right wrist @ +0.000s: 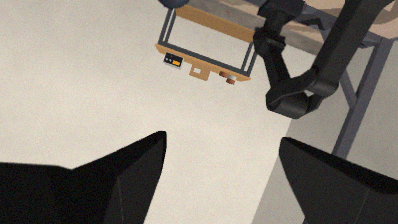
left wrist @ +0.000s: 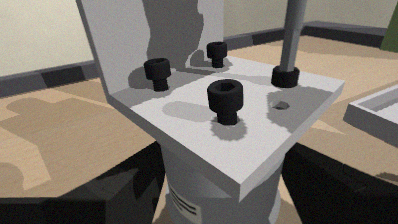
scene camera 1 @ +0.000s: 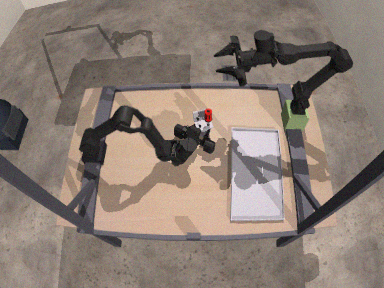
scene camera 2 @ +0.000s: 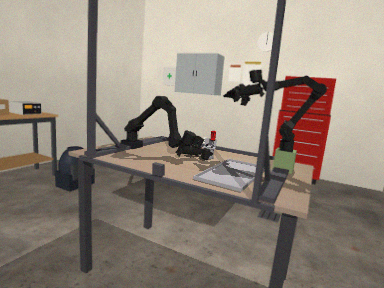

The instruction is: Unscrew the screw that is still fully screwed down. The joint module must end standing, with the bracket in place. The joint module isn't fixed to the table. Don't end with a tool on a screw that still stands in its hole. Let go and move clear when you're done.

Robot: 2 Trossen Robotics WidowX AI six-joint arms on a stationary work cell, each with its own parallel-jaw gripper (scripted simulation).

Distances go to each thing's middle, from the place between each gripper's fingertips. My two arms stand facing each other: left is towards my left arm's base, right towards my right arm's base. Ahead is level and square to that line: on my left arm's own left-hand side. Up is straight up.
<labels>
The l-shaped bracket [left wrist: 235, 158] is 310 mm below my right hand, 90 mm to the left of it and 30 mm behind it. From my right hand the other things lie so: shallow grey tray [scene camera 1: 257, 179]: 380 mm below, 280 mm behind, 100 mm to the right.
Now: the l-shaped bracket 4 cm above my left hand, 2 cm to the right of it and 2 cm ahead of it. Round my left hand: shallow grey tray 22 cm behind, 20 cm to the right, 3 cm below.
</labels>
